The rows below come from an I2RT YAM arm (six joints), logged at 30 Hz.
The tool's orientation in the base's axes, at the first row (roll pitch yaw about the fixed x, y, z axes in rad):
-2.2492, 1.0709, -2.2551
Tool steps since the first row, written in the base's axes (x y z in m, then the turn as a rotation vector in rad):
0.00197, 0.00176, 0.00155, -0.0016, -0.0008, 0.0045
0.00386, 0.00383, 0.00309, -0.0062, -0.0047, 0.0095
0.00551, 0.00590, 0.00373, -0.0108, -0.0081, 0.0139
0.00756, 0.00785, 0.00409, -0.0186, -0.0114, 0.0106
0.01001, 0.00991, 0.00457, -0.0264, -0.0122, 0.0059
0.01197, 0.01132, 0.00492, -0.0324, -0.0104, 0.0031
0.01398, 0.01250, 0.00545, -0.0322, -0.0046, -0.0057
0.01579, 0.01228, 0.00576, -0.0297, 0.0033, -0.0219
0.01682, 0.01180, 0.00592, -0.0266, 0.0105, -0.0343
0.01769, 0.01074, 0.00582, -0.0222, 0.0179, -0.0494
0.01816, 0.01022, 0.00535, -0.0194, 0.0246, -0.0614
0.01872, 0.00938, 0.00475, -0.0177, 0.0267, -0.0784
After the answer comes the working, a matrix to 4 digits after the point.
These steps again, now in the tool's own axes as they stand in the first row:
-0.00261, 0.00094, 0.00129, -0.0032, -0.0023, -0.0028
-0.00530, 0.00218, 0.00249, -0.0047, -0.0076, -0.0084
-0.00713, 0.00377, 0.00373, -0.0059, -0.0121, -0.0139
-0.00880, 0.00533, 0.00545, 0.0006, -0.0135, -0.0201
-0.01072, 0.00693, 0.00750, 0.0074, -0.0121, -0.0261
-0.01215, 0.00800, 0.00917, 0.0110, -0.0090, -0.0311
-0.01366, 0.00878, 0.01084, 0.0165, -0.0004, -0.0286
-0.01440, 0.00837, 0.01249, 0.0270, 0.0128, -0.0219
-0.01467, 0.00781, 0.01345, 0.0343, 0.0240, -0.0157
-0.01446, 0.00681, 0.01438, 0.0434, 0.0362, -0.0074
-0.01399, 0.00648, 0.01500, 0.0506, 0.0468, -0.0016
-0.01332, 0.00590, 0.01577, 0.0643, 0.0549, 0.0050

The tool's axes in the first row as the columns of a matrix, in the base's axes (rounded; the answer above uses it unrounded):
-0.3030, -0.0543, 0.9514
-0.3714, 0.9262, -0.0654
-0.8776, -0.3732, -0.3008

